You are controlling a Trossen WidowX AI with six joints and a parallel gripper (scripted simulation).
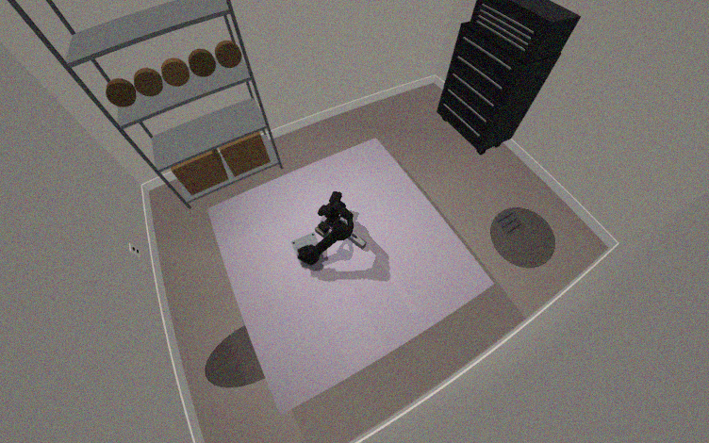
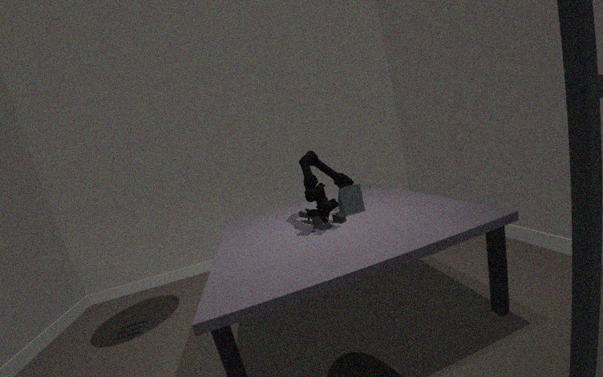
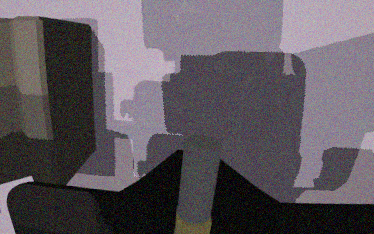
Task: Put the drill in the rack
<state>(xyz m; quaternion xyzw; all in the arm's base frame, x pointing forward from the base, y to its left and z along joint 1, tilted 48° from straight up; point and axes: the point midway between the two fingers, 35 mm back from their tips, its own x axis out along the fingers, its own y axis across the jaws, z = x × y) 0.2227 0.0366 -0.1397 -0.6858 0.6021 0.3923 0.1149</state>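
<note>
My gripper tip is now 2 cm short of the drill, 4 cm to the left of it and 3 cm below it. From my gripper tip the other things lie so: olive-grey block 8 cm behind, 1 cm to the right, 1 cm above; then drill sleeve 5 cm ahead, 13 cm to the right, 3 cm above.
</note>
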